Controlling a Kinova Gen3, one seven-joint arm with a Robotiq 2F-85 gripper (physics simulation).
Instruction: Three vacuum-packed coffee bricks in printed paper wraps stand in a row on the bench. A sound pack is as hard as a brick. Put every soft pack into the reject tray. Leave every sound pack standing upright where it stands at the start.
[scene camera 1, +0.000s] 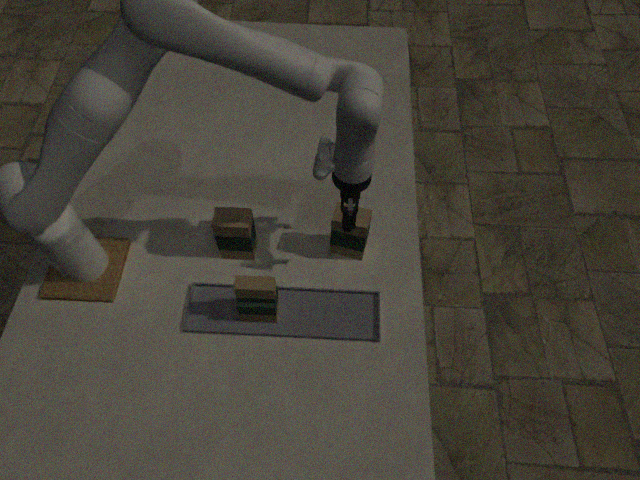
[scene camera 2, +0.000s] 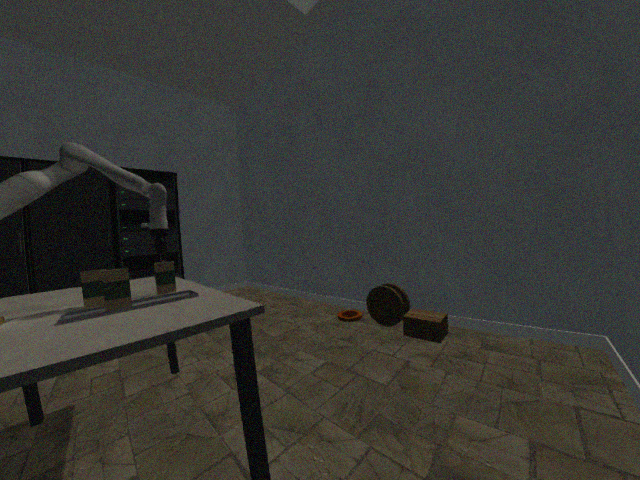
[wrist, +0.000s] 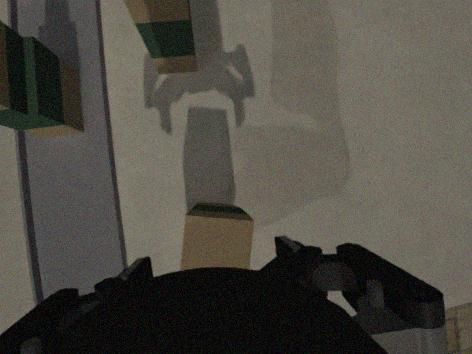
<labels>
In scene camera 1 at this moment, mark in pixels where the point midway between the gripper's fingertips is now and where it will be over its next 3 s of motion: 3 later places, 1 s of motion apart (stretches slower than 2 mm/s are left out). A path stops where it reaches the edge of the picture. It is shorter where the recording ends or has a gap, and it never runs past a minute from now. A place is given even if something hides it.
The gripper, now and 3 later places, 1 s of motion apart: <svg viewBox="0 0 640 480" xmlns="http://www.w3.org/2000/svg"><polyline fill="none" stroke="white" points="347,212 347,224 346,227 347,211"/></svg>
</labels>
